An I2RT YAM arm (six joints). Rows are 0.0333 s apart.
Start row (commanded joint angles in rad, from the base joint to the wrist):
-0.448, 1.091, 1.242, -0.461, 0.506, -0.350
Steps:
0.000, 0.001, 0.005, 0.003, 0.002, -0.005
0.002, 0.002, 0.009, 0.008, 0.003, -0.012
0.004, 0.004, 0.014, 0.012, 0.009, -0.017
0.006, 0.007, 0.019, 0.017, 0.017, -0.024
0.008, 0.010, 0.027, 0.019, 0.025, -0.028
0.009, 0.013, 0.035, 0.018, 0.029, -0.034
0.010, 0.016, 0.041, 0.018, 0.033, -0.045
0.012, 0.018, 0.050, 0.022, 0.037, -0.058
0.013, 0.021, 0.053, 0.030, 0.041, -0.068
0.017, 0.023, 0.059, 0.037, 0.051, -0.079
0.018, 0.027, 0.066, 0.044, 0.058, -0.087
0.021, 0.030, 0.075, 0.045, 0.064, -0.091
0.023, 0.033, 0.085, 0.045, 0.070, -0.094
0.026, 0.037, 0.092, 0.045, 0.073, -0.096
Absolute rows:
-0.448, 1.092, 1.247, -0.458, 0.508, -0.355
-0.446, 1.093, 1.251, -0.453, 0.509, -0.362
-0.444, 1.095, 1.256, -0.449, 0.515, -0.367
-0.442, 1.098, 1.261, -0.444, 0.523, -0.374
-0.440, 1.101, 1.269, -0.442, 0.531, -0.378
-0.439, 1.104, 1.277, -0.443, 0.535, -0.384
-0.438, 1.107, 1.283, -0.443, 0.539, -0.395
-0.436, 1.109, 1.292, -0.439, 0.543, -0.408
-0.435, 1.112, 1.295, -0.431, 0.547, -0.418
-0.431, 1.114, 1.301, -0.424, 0.557, -0.429
-0.430, 1.118, 1.308, -0.417, 0.564, -0.437
-0.427, 1.121, 1.317, -0.416, 0.570, -0.441
-0.425, 1.124, 1.327, -0.416, 0.576, -0.444
-0.422, 1.128, 1.334, -0.416, 0.579, -0.446

